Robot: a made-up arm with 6 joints. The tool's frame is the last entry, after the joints. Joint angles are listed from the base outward. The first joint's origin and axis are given. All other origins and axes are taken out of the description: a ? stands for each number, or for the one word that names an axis. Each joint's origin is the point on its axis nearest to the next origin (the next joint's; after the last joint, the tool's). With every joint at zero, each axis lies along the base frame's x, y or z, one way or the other. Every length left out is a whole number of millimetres.
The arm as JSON. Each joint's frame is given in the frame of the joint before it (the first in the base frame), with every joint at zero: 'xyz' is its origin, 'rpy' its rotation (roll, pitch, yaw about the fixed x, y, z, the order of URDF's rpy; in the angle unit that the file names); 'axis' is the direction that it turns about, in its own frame. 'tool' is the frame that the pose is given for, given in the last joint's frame.
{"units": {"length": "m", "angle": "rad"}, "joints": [
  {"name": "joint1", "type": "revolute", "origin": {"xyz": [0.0, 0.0, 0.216], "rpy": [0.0, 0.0, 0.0]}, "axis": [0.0, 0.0, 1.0]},
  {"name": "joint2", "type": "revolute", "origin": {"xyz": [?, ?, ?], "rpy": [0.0, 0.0, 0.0]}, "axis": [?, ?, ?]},
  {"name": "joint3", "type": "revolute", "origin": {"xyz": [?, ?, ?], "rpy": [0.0, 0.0, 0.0]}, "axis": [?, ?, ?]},
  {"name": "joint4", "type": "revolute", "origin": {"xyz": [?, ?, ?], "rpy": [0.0, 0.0, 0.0]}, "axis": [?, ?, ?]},
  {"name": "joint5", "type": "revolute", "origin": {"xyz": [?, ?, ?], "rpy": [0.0, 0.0, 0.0]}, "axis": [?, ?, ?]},
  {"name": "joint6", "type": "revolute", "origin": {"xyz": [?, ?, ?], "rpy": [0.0, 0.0, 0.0]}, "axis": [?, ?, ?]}
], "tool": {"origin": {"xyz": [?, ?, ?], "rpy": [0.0, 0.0, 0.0]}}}
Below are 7 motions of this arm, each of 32 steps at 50 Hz.
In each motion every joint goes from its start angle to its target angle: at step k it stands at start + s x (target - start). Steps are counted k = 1, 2, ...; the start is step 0. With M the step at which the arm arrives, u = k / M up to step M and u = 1 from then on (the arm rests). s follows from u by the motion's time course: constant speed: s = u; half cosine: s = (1 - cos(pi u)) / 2; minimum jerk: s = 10 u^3 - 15 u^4 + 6 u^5.
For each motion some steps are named. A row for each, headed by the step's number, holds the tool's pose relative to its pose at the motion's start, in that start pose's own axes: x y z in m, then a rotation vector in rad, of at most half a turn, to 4 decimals.
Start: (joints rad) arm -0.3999 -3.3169 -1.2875 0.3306 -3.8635 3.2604
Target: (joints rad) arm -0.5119 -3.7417 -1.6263 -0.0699 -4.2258 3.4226
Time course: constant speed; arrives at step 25
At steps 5, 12, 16, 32:
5: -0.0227 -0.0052 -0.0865 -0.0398 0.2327 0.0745
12: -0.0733 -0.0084 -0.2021 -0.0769 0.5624 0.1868
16: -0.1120 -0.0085 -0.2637 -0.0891 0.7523 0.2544
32: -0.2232 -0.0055 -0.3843 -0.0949 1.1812 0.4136

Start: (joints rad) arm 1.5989 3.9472 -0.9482 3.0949 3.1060 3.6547
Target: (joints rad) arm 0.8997 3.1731 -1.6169 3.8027 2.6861 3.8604
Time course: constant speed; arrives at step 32
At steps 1, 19, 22, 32:
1: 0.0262 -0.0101 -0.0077 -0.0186 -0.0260 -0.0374
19: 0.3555 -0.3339 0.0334 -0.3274 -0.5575 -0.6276
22: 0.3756 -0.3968 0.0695 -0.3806 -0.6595 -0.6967
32: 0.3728 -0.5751 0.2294 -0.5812 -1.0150 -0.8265

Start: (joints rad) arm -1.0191 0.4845 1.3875 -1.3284 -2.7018 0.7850
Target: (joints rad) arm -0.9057 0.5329 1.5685 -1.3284 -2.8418 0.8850
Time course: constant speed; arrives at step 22
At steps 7, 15, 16, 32:
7: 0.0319 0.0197 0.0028 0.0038 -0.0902 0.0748
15: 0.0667 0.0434 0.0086 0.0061 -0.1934 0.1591
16: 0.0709 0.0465 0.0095 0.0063 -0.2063 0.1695
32: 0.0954 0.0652 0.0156 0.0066 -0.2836 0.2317

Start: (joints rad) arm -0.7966 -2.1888 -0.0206 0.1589 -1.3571 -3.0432
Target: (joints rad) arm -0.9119 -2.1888 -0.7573 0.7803 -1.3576 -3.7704
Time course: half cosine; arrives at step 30
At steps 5, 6, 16, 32:
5: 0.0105 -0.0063 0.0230 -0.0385 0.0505 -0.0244
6: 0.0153 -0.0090 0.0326 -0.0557 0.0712 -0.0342
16: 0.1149 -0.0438 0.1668 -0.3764 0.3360 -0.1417
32: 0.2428 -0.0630 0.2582 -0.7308 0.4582 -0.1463

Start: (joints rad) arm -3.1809 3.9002 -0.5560 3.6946 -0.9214 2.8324
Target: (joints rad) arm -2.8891 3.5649 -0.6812 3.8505 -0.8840 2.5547
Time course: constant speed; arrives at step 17
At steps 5, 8, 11, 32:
5: -0.0970 0.0037 -0.0725 0.0375 -0.1256 -0.1563
8: -0.1502 0.0168 -0.1178 0.0596 -0.1967 -0.2560
11: -0.1989 0.0377 -0.1635 0.0811 -0.2646 -0.3597
32: -0.2807 0.1017 -0.2529 0.1206 -0.3909 -0.5779

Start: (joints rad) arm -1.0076 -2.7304 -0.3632 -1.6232 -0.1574 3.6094
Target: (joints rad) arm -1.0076 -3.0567 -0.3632 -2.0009 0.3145 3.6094
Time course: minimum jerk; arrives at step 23
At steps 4, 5, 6, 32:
4: 0.0033 0.0133 0.0019 -0.0183 -0.0127 -0.0168
5: 0.0061 0.0242 0.0033 -0.0334 -0.0230 -0.0303
6: 0.0098 0.0387 0.0050 -0.0540 -0.0368 -0.0481
32: 0.1033 0.3443 -0.0205 -0.5574 -0.3241 -0.3525

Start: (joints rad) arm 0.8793 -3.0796 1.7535 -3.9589 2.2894 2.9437
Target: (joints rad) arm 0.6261 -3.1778 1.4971 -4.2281 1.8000 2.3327
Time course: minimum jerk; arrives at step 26
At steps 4, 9, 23, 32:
4: 0.0028 0.0006 0.0056 -0.0090 0.0001 -0.0133
9: 0.0207 0.0046 0.0462 -0.0739 -0.0040 -0.1133
23: 0.0568 0.0112 0.2076 -0.3103 -0.0866 -0.5925
32: 0.0570 0.0111 0.2104 -0.3138 -0.0887 -0.6019

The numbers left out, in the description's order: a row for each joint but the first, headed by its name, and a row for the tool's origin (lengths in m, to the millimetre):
joint2: xyz 0.0 0.054 0.0, axis 0.0 1.0 0.0
joint3: xyz 0.0 0.0 0.465, axis 0.0 1.0 0.0
joint4: xyz 0.0 0.0 0.506, axis 0.0 0.0 1.0
joint5: xyz 0.0 0.0 0.0, axis 0.0 1.0 0.0
joint6: xyz 0.0 0.0 0.107, axis 0.0 0.0 1.0
tool: xyz 0.0 0.0 0.0

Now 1 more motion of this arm.
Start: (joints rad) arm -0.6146 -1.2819 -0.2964 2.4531 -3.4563 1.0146
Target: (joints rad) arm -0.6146 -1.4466 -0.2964 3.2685 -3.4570 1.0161
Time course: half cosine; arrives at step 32
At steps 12, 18, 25, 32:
12: 0.0134 0.0462 0.0060 0.0090 0.0669 -0.2472
18: 0.0269 0.0872 0.0131 0.0178 0.1407 -0.4753
25: 0.0407 0.1260 0.0216 0.0257 0.2254 -0.6996
32: 0.0462 0.1406 0.0253 0.0283 0.2617 -0.7865

